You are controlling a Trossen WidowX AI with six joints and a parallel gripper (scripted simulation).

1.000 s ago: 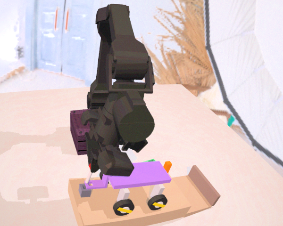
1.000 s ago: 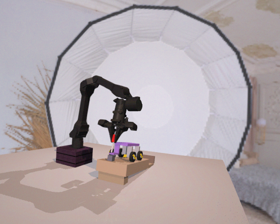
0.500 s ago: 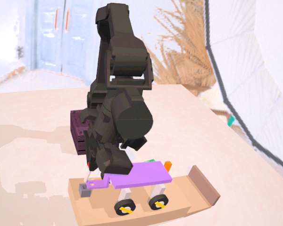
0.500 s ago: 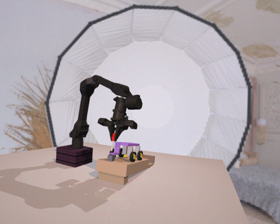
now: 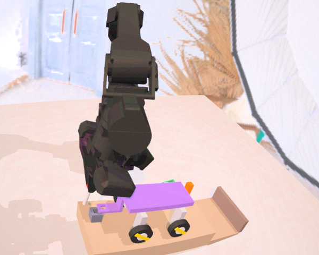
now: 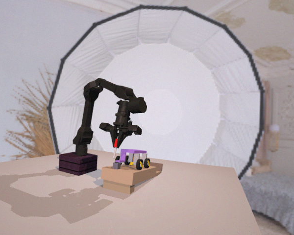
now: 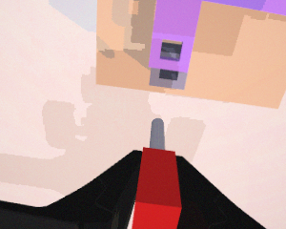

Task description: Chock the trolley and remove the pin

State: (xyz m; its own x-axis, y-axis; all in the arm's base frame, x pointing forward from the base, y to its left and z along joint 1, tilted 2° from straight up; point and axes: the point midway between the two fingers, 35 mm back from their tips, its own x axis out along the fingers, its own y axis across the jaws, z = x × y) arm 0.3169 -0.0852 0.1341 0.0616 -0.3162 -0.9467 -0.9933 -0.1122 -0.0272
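Right now my gripper tip is 220 mm to the right of the yellow chock, 100 mm above it and 50 mm past it. Also, from my gripper tip: tan ramp 130 mm to the left, 130 mm below, 10 mm ahead; then red-headed stop pin right at my gripper tip; then purple trolley 140 mm to the left, 70 mm below, 10 mm ahead.
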